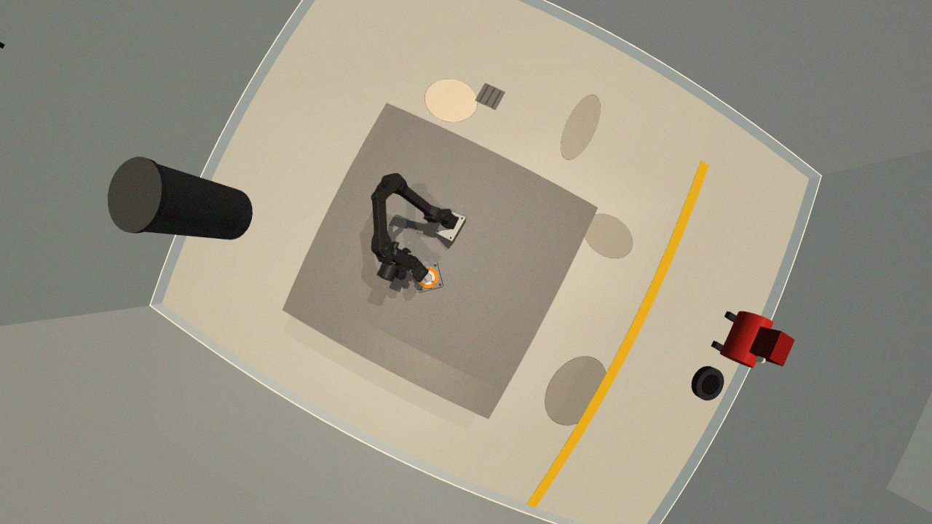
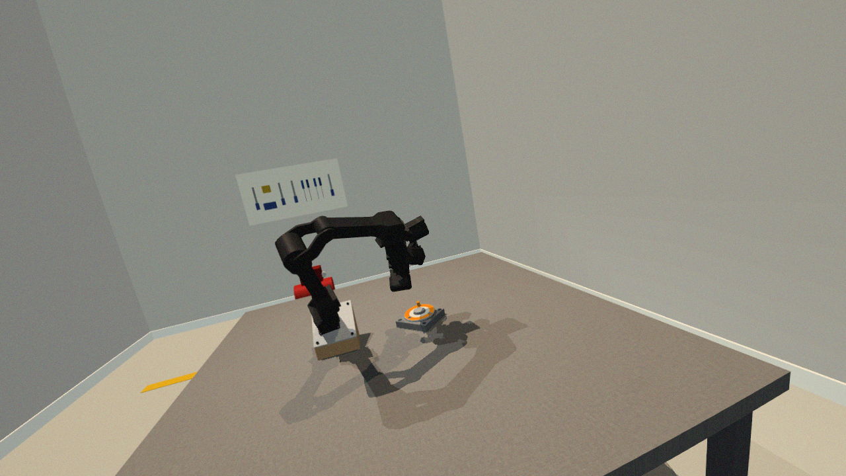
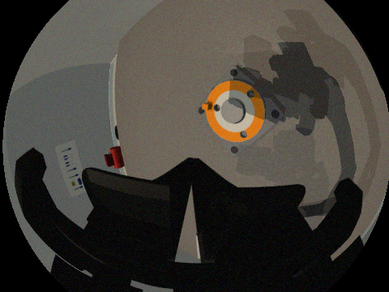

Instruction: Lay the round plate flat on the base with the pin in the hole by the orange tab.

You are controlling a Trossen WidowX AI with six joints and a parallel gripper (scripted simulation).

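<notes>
Now: the round plate 4 cm ahead of my gripper tip, 3 cm to the left of it and 13 cm below it. From my gripper tip the other things lie so: grey square base 4 cm ahead, 1 cm to the left, 14 cm below.
</notes>
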